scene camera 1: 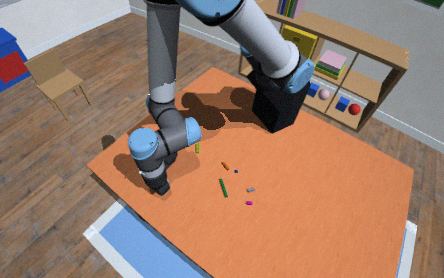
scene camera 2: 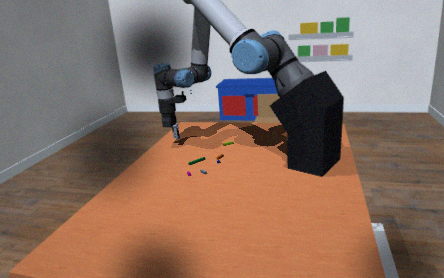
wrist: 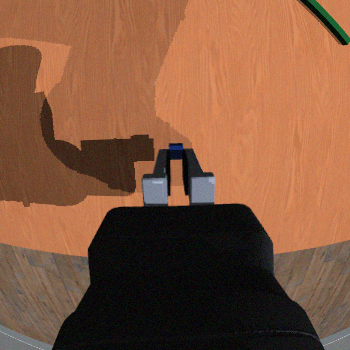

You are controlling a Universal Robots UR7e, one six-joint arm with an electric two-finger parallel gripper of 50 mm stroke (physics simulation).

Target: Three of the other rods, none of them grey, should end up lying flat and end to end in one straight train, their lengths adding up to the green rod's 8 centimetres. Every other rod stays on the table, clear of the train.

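Pixels of known places: gripper, fingertip midpoint: [scene camera 1: 166, 188] [scene camera 2: 176, 137] [wrist: 175, 162]; arm's base, origin of the base link: [scene camera 2: 297, 87].
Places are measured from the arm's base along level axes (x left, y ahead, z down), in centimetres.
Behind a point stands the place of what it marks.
Note:
My gripper [scene camera 2: 176, 135] @[x -21.2, y 53.1, z 25.0 cm] [wrist: 175, 162] @[x -21.2, y 53.1, z 25.0 cm] is shut on a small blue rod [wrist: 176, 149] @[x -20.9, y 52.0, z 24.4 cm], held at the fingertips a little above the table near its far left edge in scene camera 2. In scene camera 1 the fingers are hidden under the gripper body. A long green rod [scene camera 1: 223, 188] @[x -2.2, y 41.9, z 28.7 cm] [scene camera 2: 197, 161] @[x -1.8, y 41.2, z 29.2 cm] [wrist: 330, 18] @[x -1.8, y 41.9, z 28.6 cm] lies flat. An orange rod [scene camera 1: 225, 166] @[x -5.6, y 32.3, z 28.8 cm] [scene camera 2: 220, 157] @[x -4.9, y 31.7, z 29.2 cm] lies near a second small blue rod [scene camera 1: 236, 171] @[x -0.5, y 32.4, z 28.8 cm] [scene camera 2: 218, 161] @[x -0.4, y 32.2, z 28.9 cm]. A lime rod [scene camera 1: 197, 148] @[x -20.5, y 29.4, z 28.6 cm] [scene camera 2: 228, 143] @[x -20.5, y 28.7, z 29.0 cm] lies apart, close to the arm's shadow. A magenta rod [scene camera 1: 249, 203] @[x 9.5, y 43.4, z 28.8 cm] [scene camera 2: 189, 174] @[x 10.3, y 42.8, z 29.0 cm] lies near the grey rod [scene camera 1: 251, 190] @[x 8.3, y 37.9, z 28.8 cm] [scene camera 2: 203, 172] @[x 9.0, y 37.5, z 29.0 cm].
The orange table [scene camera 1: 320, 220] @[x 37.6, y 38.1, z 29.7 cm] [scene camera 2: 200, 225] @[x 42.7, y 34.9, z 29.6 cm] carries the arm's black base [scene camera 1: 280, 107] @[x 7.0, y 5.7, z 11.3 cm] [scene camera 2: 315, 130] @[x 14.0, y -3.9, z 12.3 cm]. Arm shadows fall across its far part. A wooden shelf unit [scene camera 1: 380, 50] stands behind the base, and a chair [scene camera 1: 60, 85] stands on the floor beyond the table.

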